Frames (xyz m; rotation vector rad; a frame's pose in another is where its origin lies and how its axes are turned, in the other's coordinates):
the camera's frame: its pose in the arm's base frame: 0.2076 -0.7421 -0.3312 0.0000 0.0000 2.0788
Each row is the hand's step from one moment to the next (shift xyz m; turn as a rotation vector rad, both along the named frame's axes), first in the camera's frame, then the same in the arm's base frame.
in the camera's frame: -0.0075 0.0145 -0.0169 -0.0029 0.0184 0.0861
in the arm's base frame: -0.0090 -0.0136 -0.0169 -0.0147 -0.0115 0.0861
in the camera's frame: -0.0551 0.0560 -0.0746 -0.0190 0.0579 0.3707
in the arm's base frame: -0.0221 -0.0754 -0.0746 -0.0413 -0.0448 0.3707
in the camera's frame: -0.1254 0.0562 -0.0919 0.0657 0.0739 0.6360
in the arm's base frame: 0.0119 -0.1369 -0.0919 -0.0965 0.0215 0.6360
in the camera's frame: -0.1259 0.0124 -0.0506 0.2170 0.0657 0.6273
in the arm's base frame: 0.0504 -0.1160 -0.0506 -0.1630 0.1576 0.6273
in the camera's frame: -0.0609 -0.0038 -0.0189 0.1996 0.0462 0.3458
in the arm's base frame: 0.0329 -0.0514 -0.0189 -0.1375 0.1519 0.3458
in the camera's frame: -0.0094 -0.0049 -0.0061 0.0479 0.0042 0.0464
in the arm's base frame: 0.0089 -0.0058 -0.0061 -0.0270 0.0398 0.0464
